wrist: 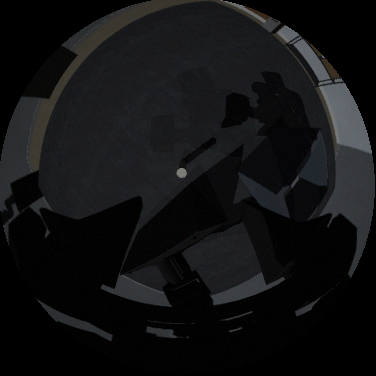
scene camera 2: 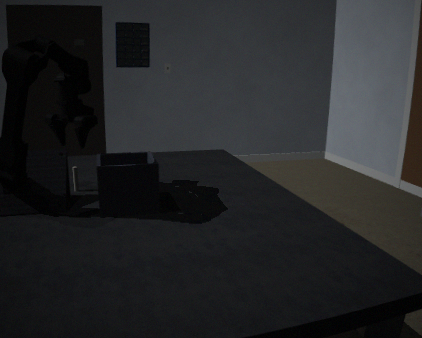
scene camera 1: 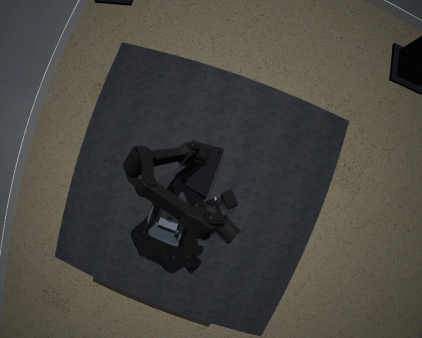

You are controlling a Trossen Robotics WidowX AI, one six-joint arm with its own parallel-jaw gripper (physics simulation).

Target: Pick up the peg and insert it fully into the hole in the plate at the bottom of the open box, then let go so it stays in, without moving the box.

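Where they show: gripper, between the fingertips: (wrist: 192,203) (scene camera 2: 72,147); arm's base, origin of its link: (wrist: 166,257) (scene camera 2: 14,181) (scene camera 1: 203,156).
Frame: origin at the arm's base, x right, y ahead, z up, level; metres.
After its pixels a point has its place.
The pale peg (scene camera 1: 215,199) {x -0.101, y 0.171, z -0.031 m} (scene camera 2: 75,178) {x -0.094, y 0.173, z -0.032 m} (wrist: 181,173) {x -0.099, y 0.173, z 0.004 m} stands upright on the table beside the open box. In the wrist view its round top faces the camera, a little left of the midline between the fingers. My gripper (scene camera 1: 216,212) (scene camera 2: 72,146) {x -0.086, y 0.173, z 0.072 m} (wrist: 192,203) {x -0.086, y 0.173, z 0.072 m} is open and empty. It points down and hangs above the peg, clear of its top. The blue-grey box (scene camera 1: 164,236) {x 0.075, y 0.385, z 0.027 m} (scene camera 2: 127,189) {x 0.158, y 0.304, z -0.003 m} (wrist: 312,165) {x 0.093, y 0.384, z 0.022 m} stands upright, partly covered by the arm in scene camera 1. The light plate (scene camera 1: 168,222) {x 0.080, y 0.333, z -0.018 m} shows in its bottom; I cannot make out the hole.
The arm's dark base plate (scene camera 1: 212,167) {x -0.051, y 0.033, z 0.054 m} lies on the table (scene camera 1: 280,150) {x -0.347, y -0.131, z -0.076 m} (scene camera 2: 225,265) {x 0.483, y 0.444, z -0.076 m} beside the peg and box. The forearm passes over the box's edge. The box walls rise close to the peg's side. Dark shadows of the arm fall around the box.
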